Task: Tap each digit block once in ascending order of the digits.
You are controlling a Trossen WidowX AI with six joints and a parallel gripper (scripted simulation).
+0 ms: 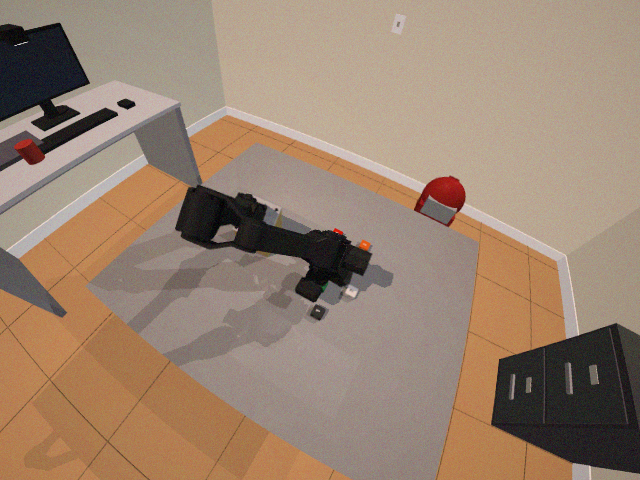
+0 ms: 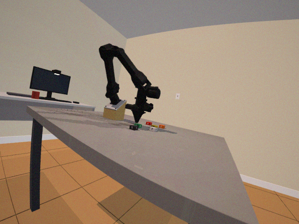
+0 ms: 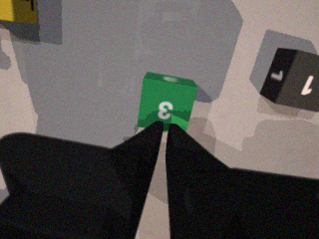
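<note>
The green block lies 1 cm below my gripper tip and 1 cm ahead of it. Also, from my gripper tip: black block (8 cm to the right, 4 cm ahead, 1 cm below); then white block (10 cm ahead, 2 cm to the left, 1 cm below); then yellow block (11 cm to the left, 7 cm ahead, 1 cm below).
</note>
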